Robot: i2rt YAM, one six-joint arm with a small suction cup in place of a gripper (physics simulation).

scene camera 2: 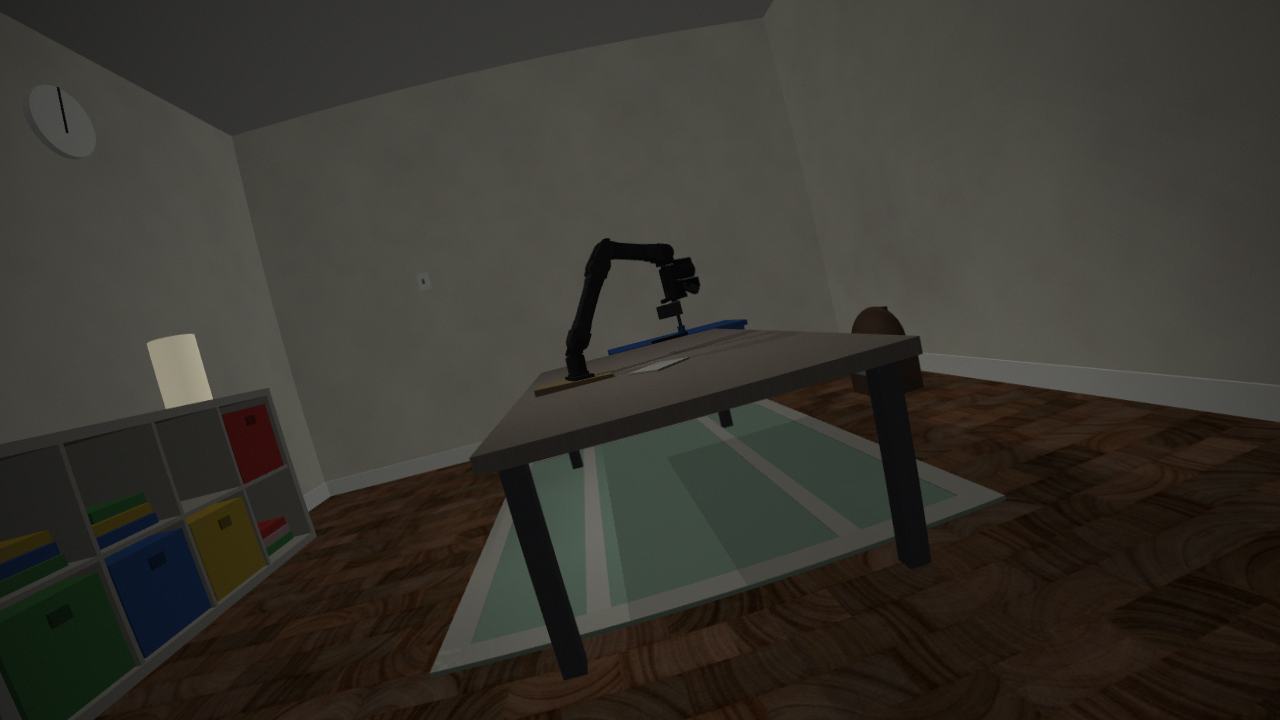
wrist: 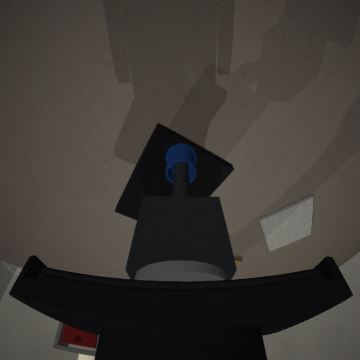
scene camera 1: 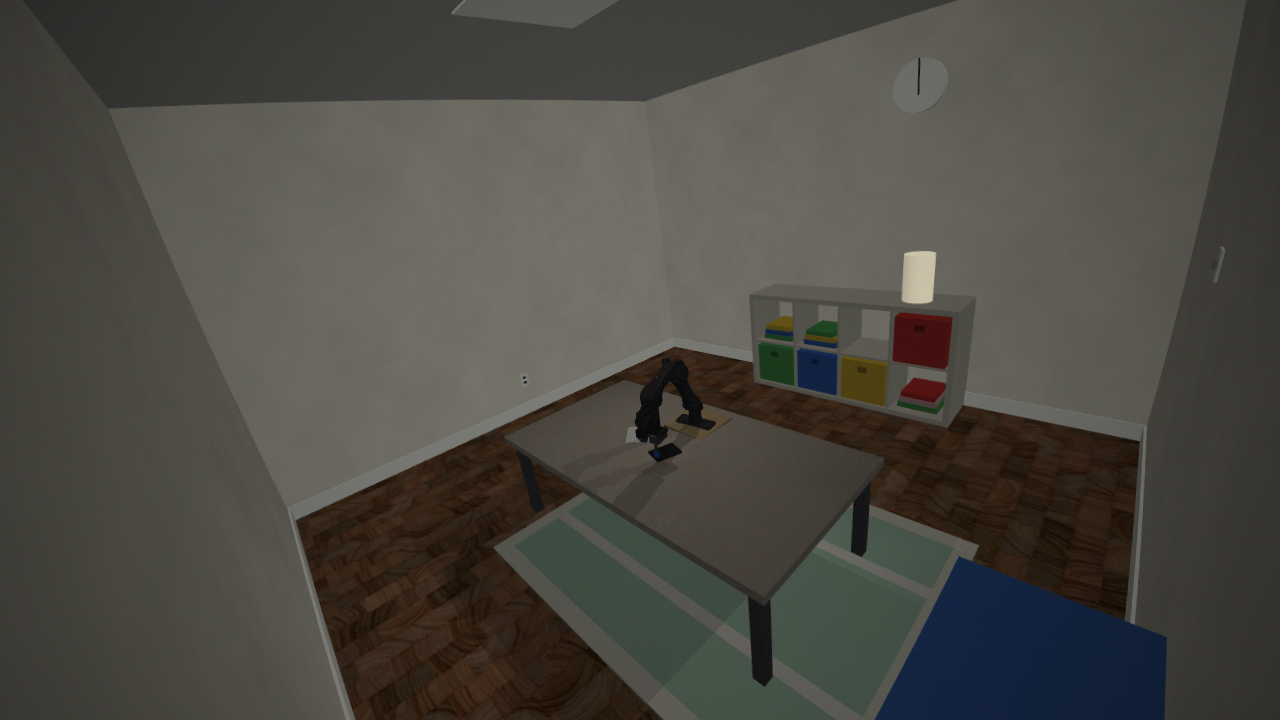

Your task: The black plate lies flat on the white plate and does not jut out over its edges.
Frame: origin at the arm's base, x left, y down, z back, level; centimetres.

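Seen in the pictures: hand at its tool point: [scene camera 2: 683, 335] [wrist: 180, 151] [scene camera 1: 657, 457]; arm's base at its link origin: [scene camera 2: 579, 378] [scene camera 1: 695, 422].
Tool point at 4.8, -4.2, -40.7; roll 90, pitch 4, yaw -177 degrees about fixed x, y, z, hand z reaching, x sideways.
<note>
Offsets run from my tool point to a thing's top centre, as dx, dy, dz. Level surfaces: height alone.
The black plate {+1.2, -1.3, +4.6} [wrist: 150, 186] [scene camera 1: 665, 456] is a dark square, seen in the wrist view right under my blue suction cup [wrist: 181, 162] [scene camera 1: 662, 450] [scene camera 2: 679, 323]. The cup sits on the plate's upper half and holds it just above the grey table {dy +5.3} [scene camera 1: 760, 502] [scene camera 2: 716, 376]; the plate's shadow falls on the table beside it. The white plate {-26.5, +4.7, +19.7} [wrist: 287, 223] [scene camera 1: 629, 433] [scene camera 2: 657, 365] is a small pale square lying flat on the table, apart from the black plate, to the right in the wrist view. Nothing lies on the white plate.
The arm's base stands on a thin wooden board [scene camera 1: 706, 420] [scene camera 2: 573, 385] near the table's far edge. A shelf unit [scene camera 1: 859, 295] with coloured boxes and a white lamp [scene camera 1: 917, 276] stands by the wall. A blue mat [scene camera 1: 1020, 645] lies on the floor.
</note>
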